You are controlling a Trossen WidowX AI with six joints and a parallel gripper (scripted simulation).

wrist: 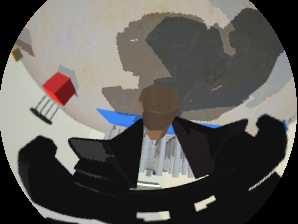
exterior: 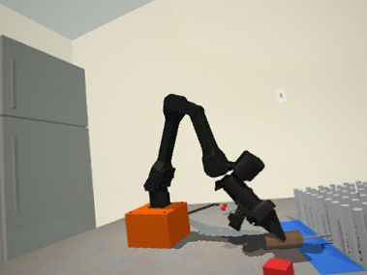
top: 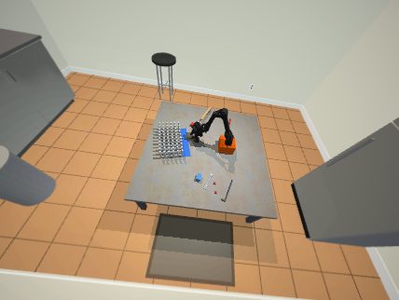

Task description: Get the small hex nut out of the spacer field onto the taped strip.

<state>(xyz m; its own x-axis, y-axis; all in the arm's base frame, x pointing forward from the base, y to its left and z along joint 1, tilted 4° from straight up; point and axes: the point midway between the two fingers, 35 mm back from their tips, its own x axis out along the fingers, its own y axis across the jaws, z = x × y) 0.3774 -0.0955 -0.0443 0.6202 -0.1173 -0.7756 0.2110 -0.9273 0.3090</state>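
My gripper tip is now 6 cm to the right of the blue taped strip, 6 cm short of it and 2 cm above it. The rest, counted from my gripper tip: hex nut 21 cm ahead, 5 cm to the left, 2 cm below; then red cube 19 cm to the right, 1 cm behind; then wooden-handled tool 10 cm ahead, 2 cm to the left, 1 cm below.
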